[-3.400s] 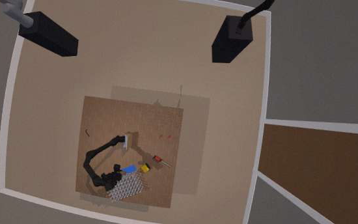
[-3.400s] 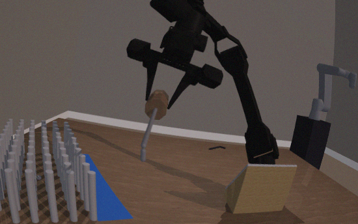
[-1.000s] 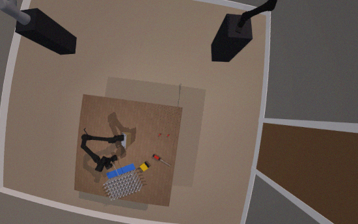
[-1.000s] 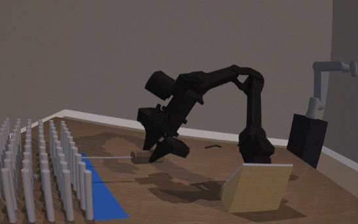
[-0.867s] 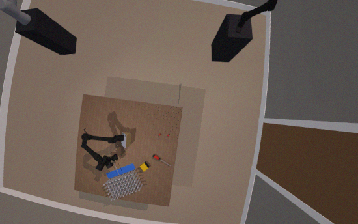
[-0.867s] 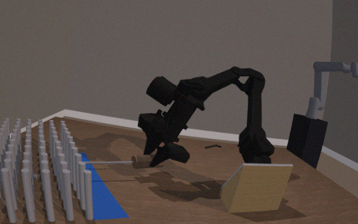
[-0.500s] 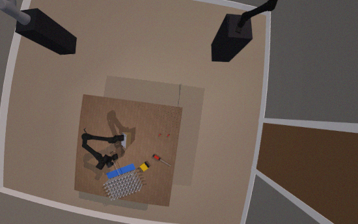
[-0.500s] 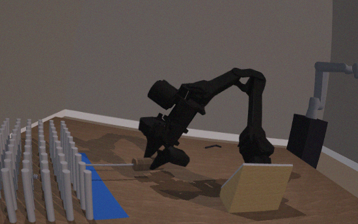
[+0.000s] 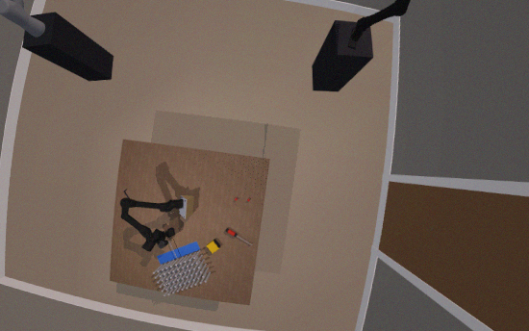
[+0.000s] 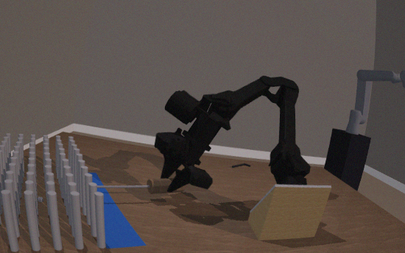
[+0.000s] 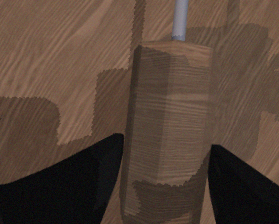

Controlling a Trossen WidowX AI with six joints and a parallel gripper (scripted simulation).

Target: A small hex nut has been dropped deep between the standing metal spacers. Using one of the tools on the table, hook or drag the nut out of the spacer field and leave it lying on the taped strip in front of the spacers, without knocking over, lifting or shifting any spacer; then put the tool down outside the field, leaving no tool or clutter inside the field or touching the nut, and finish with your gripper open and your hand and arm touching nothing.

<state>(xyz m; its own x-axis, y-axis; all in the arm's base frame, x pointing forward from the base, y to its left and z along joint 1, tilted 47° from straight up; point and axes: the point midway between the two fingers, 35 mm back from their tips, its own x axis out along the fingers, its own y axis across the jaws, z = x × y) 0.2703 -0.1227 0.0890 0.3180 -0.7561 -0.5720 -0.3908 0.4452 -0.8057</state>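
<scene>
The blue taped strip lies 17 cm ahead of my gripper tip, 7 cm to the left of it and 4 cm below it. Also, from my gripper tip: yellow block 8 cm ahead, 39 cm to the left, 2 cm below; then small hex nut 31 cm ahead, 13 cm to the left, 4 cm below; then wooden-handled rod tool 10 cm ahead, 4 cm to the left.
</scene>
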